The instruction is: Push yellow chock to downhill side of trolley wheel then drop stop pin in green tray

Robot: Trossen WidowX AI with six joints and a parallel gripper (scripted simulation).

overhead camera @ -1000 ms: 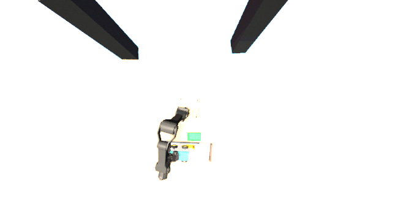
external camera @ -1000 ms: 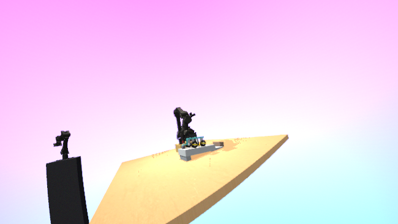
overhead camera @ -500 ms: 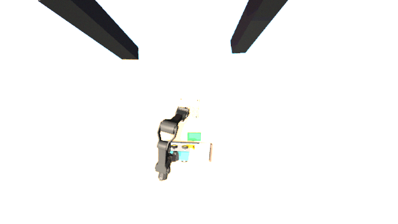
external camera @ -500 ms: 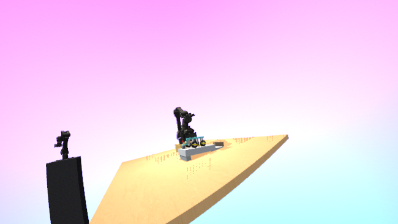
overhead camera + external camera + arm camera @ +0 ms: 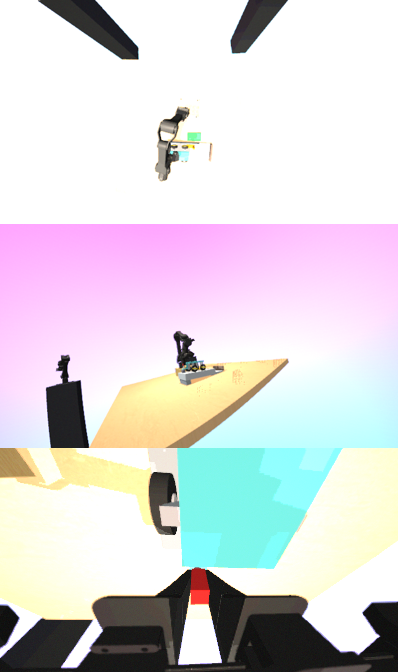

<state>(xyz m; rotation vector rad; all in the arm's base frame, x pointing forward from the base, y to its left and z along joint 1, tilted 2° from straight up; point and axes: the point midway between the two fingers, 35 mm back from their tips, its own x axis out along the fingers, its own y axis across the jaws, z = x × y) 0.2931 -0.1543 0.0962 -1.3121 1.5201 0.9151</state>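
My gripper tip is now 190 mm to the right of the yellow chock and 60 mm above it. Also, from my gripper tip: green tray: 220 mm to the left, 150 mm below, 70 mm behind; red-headed stop pin: right at my gripper tip; cyan trolley: 90 mm to the left, 40 mm ahead, 30 mm below.
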